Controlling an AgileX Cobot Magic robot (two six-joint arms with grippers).
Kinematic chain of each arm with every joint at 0, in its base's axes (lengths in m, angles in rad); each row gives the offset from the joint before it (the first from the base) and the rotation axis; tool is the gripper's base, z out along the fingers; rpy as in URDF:
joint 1: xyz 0 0 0.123 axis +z
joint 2: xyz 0 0 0 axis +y
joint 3: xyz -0.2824 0 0.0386 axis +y
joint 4: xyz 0.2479 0 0.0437 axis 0.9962 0 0.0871
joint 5: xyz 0 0 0 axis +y
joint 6: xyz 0.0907 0 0.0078 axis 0.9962 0 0.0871
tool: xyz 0 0 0 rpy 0 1.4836 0
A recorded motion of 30 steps. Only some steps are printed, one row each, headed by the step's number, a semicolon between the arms.
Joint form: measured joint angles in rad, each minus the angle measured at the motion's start. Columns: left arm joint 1, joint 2, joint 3, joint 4, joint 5, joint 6; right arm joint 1, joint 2, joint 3, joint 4, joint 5, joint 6.
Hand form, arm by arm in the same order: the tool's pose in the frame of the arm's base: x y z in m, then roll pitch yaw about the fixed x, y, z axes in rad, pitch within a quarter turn. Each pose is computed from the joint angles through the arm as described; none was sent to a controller.
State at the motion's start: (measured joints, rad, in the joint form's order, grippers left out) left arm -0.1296 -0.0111 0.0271 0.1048 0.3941 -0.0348; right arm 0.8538 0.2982 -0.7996 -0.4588 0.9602 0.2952
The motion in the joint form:
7: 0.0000 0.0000 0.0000 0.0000 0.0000 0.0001; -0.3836 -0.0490 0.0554 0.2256 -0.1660 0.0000
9: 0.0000 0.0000 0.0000 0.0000 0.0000 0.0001; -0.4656 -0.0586 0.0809 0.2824 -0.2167 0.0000
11: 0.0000 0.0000 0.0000 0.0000 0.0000 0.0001; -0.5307 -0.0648 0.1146 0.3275 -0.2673 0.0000
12: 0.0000 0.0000 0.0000 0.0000 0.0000 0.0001; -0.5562 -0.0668 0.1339 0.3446 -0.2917 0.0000
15: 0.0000 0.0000 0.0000 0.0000 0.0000 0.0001; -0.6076 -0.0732 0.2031 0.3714 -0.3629 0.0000
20: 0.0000 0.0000 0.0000 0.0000 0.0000 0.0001; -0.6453 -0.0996 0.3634 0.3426 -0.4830 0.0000
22: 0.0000 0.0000 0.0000 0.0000 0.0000 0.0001; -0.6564 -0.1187 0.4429 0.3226 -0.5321 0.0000
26: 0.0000 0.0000 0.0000 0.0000 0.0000 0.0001; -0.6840 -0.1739 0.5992 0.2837 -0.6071 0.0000
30: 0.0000 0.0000 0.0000 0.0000 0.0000 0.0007; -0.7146 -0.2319 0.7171 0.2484 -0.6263 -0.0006
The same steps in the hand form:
7: 0.0521 -0.0031 0.1694 2.9184 1.2416 2.8189; 0.0257 -0.0038 0.3685 2.6862 1.3527 2.9781
9: 0.0521 -0.0031 0.1694 2.9184 1.2416 2.8189; 0.0261 -0.0010 0.3652 2.4385 1.3495 2.6938
11: 0.0521 -0.0031 0.1694 2.9184 1.2416 2.8189; 0.0288 0.0016 0.3597 2.2661 1.3364 2.4910
12: 0.0521 -0.0031 0.1694 2.9184 1.2416 2.8189; 0.0309 0.0027 0.3561 2.2109 1.3291 2.4230
15: 0.0521 -0.0031 0.1694 2.9184 1.2416 2.8189; 0.0384 0.0050 0.3418 2.1410 1.3157 2.3228
20: 0.0521 -0.0031 0.1694 2.9184 1.2416 2.8189; 0.0512 0.0059 0.3037 2.2597 1.3344 2.4005
22: 0.0521 -0.0031 0.1694 2.9184 1.2416 2.8189; 0.0550 0.0057 0.2835 2.3561 1.3436 2.4834
26: 0.0521 -0.0031 0.1694 2.9184 1.2416 2.8189; 0.0578 0.0043 0.2419 2.5733 1.3514 2.6708
30: 0.0521 -0.0031 0.1694 2.9167 1.2415 2.8171; 0.0568 0.0016 0.2077 2.8032 1.3340 2.8632

